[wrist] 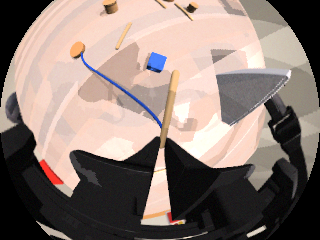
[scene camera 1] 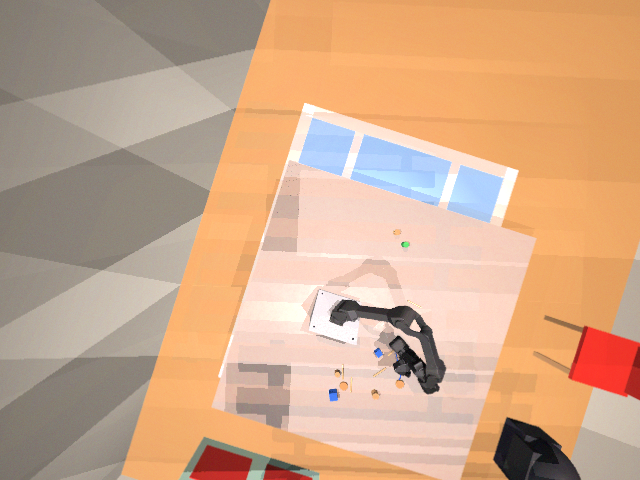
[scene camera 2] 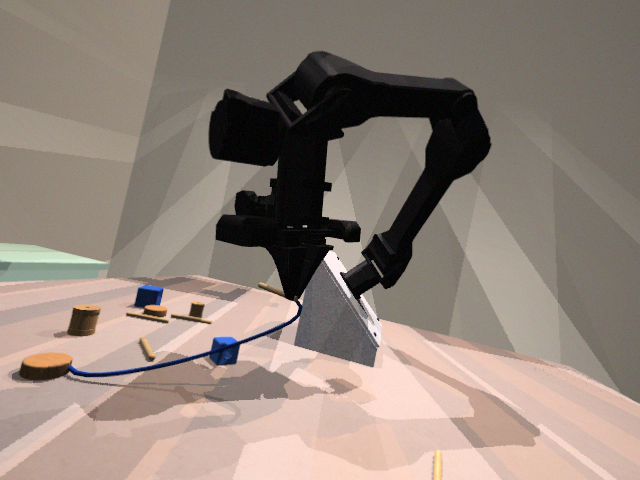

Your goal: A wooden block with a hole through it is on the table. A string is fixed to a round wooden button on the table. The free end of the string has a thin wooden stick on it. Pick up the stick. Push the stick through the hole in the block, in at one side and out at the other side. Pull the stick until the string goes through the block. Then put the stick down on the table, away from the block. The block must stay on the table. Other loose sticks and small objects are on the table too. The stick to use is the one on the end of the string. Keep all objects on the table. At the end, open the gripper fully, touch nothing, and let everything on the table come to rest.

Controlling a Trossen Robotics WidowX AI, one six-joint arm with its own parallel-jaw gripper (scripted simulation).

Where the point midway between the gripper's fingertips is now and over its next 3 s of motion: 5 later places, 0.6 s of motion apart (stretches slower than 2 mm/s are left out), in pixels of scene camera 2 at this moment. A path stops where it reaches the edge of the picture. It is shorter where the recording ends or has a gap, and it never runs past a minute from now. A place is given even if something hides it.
My gripper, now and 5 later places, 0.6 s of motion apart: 292,299; 290,290; 287,281; 285,278; 285,279; 284,280
